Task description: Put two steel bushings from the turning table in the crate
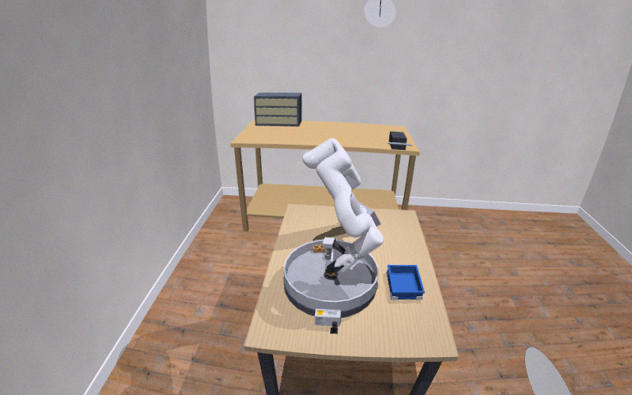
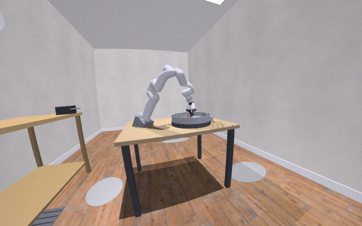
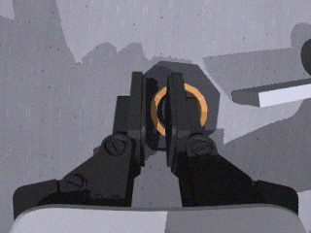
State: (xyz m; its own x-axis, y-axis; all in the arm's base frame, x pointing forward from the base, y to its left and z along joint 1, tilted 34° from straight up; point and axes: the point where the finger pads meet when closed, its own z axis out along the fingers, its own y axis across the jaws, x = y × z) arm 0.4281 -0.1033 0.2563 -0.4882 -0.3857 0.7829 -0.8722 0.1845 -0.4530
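My gripper is now 5 cm above the grey round turning table and 1 cm past it. Round my hand: blue crate (34 cm to the left, 8 cm below, 5 cm ahead).
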